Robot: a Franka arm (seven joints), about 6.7 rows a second.
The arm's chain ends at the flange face. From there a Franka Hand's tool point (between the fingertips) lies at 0.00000 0.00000 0.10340 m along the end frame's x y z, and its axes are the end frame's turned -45 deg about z.
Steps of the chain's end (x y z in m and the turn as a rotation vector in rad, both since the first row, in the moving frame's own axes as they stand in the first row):
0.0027 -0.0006 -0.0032 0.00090 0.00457 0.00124
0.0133 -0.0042 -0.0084 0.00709 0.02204 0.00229
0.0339 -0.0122 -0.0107 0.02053 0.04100 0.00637
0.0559 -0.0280 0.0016 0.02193 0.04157 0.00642
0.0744 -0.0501 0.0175 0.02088 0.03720 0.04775
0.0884 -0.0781 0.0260 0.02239 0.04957 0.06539
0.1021 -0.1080 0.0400 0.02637 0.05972 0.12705
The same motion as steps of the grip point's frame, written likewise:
0.0027 0.0018 -0.0032 -0.00260 0.00387 0.00124
0.0145 0.0075 -0.0084 -0.01057 0.02060 0.00229
0.0371 0.0169 -0.0108 -0.01447 0.04351 0.00637
0.0640 0.0212 0.0015 -0.01389 0.04490 0.00642
0.0922 0.0185 0.0174 -0.01154 0.04107 0.04775
0.1229 0.0094 0.0258 -0.01922 0.05088 0.06539
0.1547 -0.0013 0.0398 -0.02358 0.06087 0.12705

